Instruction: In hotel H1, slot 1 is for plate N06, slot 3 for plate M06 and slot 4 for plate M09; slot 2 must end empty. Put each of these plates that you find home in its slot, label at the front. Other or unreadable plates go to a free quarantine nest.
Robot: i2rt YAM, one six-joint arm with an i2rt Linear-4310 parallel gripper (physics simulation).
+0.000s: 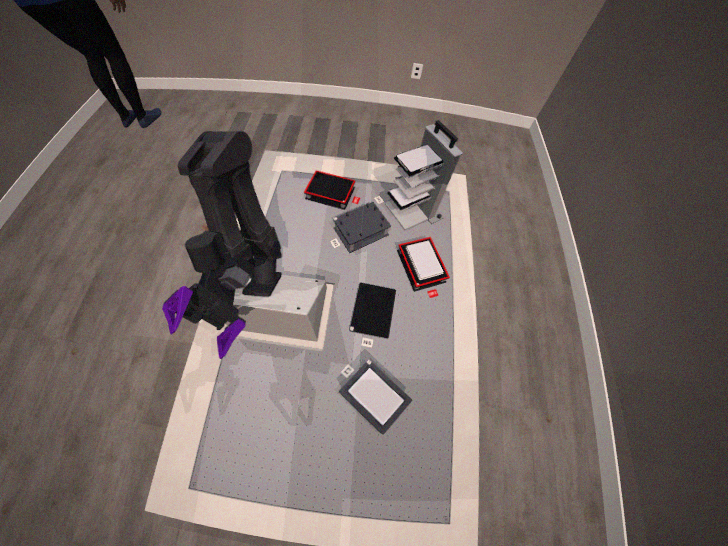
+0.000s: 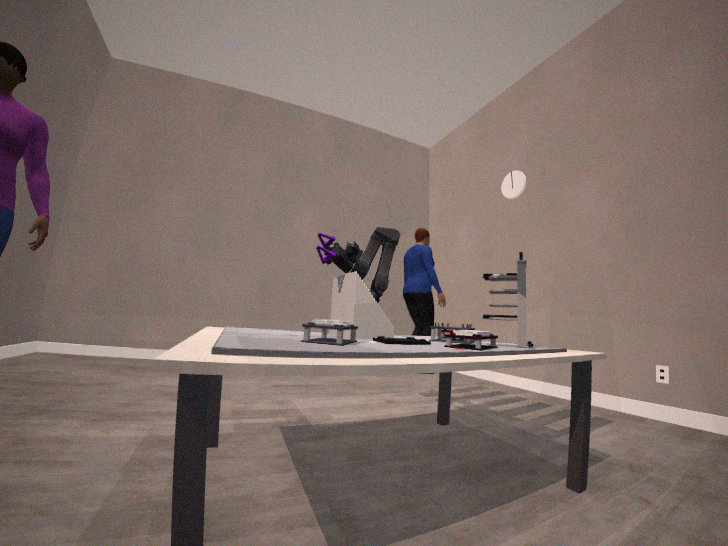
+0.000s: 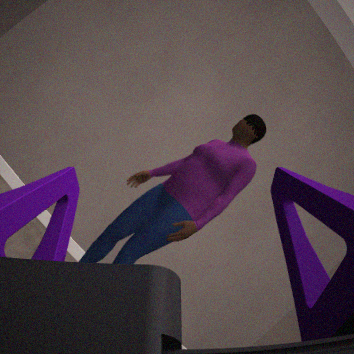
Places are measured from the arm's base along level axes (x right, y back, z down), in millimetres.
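Pixels of known places: gripper, fingertip midpoint: (image 1: 198,345) (image 2: 317,240) (image 3: 174,177); arm's base, link origin: (image 1: 264,284) (image 2: 362,305).
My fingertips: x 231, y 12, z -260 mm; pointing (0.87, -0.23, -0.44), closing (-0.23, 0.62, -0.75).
Observation:
For each thing: its top centre in the pictures, then the offset to it from my fingertips.
- red-rimmed black nest, top centre: (image 1: 329,185) (image 2: 459,329) dx -685, dy -160, dz +345 mm
- grey nest with pins, top centre: (image 1: 362,219) (image 2: 453,323) dx -510, dy -285, dz +315 mm
- low black nest, top centre: (image 1: 373,308) (image 2: 401,337) dx -212, dy -330, dz +373 mm
My gripper (image 1: 196,344) (image 2: 319,242) (image 3: 174,177) is open and empty, raised beside the arm's base, away from the plates. The hotel (image 1: 442,165) (image 2: 521,305) is a grey post with four shelves. A white plate (image 1: 418,158) (image 2: 499,276) lies on its top shelf. Another white plate (image 1: 409,195) (image 2: 499,316) lies on its lowest shelf; the two middle shelves look empty. A white plate (image 1: 424,259) (image 2: 467,332) lies on a red-rimmed nest. Another white plate (image 1: 376,394) (image 2: 331,322) lies on a dark grey nest. Plate labels are unreadable here.
A red-rimmed black nest (image 1: 330,186), a grey nest with pins (image 1: 361,226) and a low black nest (image 1: 373,309) (image 2: 401,340) carry no visible plate. The arm's base block (image 1: 282,314) (image 2: 352,305) stands left of them. Two people stand beyond the table.

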